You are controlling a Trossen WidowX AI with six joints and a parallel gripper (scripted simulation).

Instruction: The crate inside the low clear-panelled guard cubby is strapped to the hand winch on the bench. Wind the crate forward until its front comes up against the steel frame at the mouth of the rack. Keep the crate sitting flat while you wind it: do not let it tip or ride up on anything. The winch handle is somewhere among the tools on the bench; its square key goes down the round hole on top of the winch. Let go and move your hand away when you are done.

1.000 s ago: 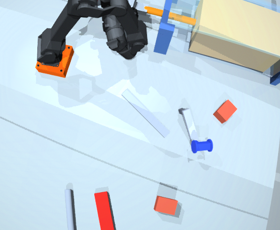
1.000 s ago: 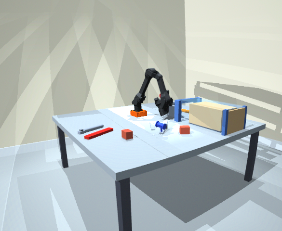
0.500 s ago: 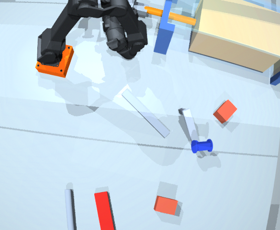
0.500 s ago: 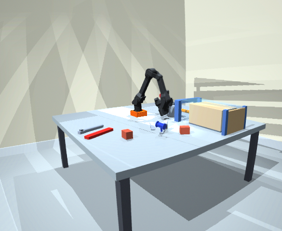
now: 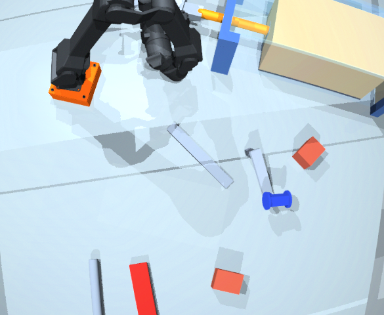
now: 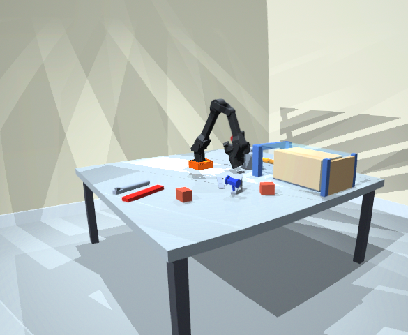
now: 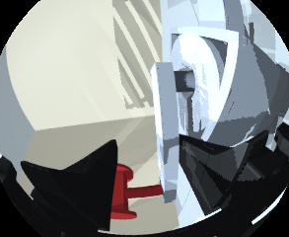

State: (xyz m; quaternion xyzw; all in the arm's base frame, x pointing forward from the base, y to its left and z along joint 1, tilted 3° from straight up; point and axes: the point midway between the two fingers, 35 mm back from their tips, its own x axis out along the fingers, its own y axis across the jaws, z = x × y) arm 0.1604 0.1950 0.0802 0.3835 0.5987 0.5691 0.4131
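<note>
The grey crank handle is 1 cm behind my gripper tip, 2 cm to the right of it and 1 cm below it. Round my gripper tip: red knob: 4 cm behind, 3 cm to the right, 2 cm above; then round winch: 3 cm ahead, 1 cm to the left, 10 cm below; then blue steel frame: 21 cm ahead, 1 cm to the left, 2 cm below.
</note>
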